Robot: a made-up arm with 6 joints. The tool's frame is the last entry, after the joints.
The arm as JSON. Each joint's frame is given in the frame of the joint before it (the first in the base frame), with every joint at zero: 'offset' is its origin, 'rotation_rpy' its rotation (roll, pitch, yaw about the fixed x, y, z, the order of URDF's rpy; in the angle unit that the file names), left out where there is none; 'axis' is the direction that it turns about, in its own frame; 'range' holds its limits. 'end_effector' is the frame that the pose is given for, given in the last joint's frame.
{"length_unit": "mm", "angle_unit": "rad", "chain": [
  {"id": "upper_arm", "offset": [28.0, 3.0, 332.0], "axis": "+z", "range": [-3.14, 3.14]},
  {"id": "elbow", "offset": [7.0, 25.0, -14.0], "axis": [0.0, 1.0, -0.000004], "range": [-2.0, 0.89]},
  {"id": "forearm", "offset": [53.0, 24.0, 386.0], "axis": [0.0, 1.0, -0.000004], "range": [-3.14, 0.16]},
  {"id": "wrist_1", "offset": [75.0, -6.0, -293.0], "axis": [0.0, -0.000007, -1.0], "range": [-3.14, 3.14]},
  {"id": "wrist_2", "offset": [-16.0, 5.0, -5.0], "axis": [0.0, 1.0, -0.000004], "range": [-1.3, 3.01]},
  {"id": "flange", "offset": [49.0, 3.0, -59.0], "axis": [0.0, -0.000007, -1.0], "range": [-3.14, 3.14]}
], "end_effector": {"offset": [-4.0, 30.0, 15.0], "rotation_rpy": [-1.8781, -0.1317, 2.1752]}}
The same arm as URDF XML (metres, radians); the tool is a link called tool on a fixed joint. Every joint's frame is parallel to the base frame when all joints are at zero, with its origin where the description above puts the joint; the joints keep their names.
<robot name="arm">
  <link name="base"/>
  <link name="link1"/>
  <link name="link2"/>
  <link name="link3"/>
  <link name="link4"/>
  <link name="link5"/>
  <link name="link6"/>
  <link name="tool"/>
  <joint name="upper_arm" type="revolute">
    <parent link="base"/>
    <child link="link1"/>
    <origin xyz="0.028 0.003 0.332" rpy="0 0 0"/>
    <axis xyz="0 0 1"/>
    <limit lower="-3.14" upper="3.14"/>
  </joint>
  <joint name="elbow" type="revolute">
    <parent link="link1"/>
    <child link="link2"/>
    <origin xyz="0.007 0.025 -0.014" rpy="0 0 0"/>
    <axis xyz="0 1 0"/>
    <limit lower="-2" upper="0.89"/>
  </joint>
  <joint name="forearm" type="revolute">
    <parent link="link2"/>
    <child link="link3"/>
    <origin xyz="0.053 0.024 0.386" rpy="0 0 0"/>
    <axis xyz="0 1 0"/>
    <limit lower="-3.14" upper="0.16"/>
  </joint>
  <joint name="wrist_1" type="revolute">
    <parent link="link3"/>
    <child link="link4"/>
    <origin xyz="0.075 -0.006 -0.293" rpy="0 0 0"/>
    <axis xyz="0 0 -1"/>
    <limit lower="-3.14" upper="3.14"/>
  </joint>
  <joint name="wrist_2" type="revolute">
    <parent link="link4"/>
    <child link="link5"/>
    <origin xyz="-0.016 0.005 -0.005" rpy="0 0 0"/>
    <axis xyz="0 1 0"/>
    <limit lower="-1.3" upper="3.01"/>
  </joint>
  <joint name="flange" type="revolute">
    <parent link="link5"/>
    <child link="link6"/>
    <origin xyz="0.049 0.003 -0.059" rpy="0 0 0"/>
    <axis xyz="0 0 -1"/>
    <limit lower="-3.14" upper="3.14"/>
  </joint>
  <joint name="tool_joint" type="fixed">
    <parent link="link6"/>
    <child link="tool"/>
    <origin xyz="-0.004 0.03 0.015" rpy="-1.8781 -0.1317 2.1752"/>
  </joint>
</robot>

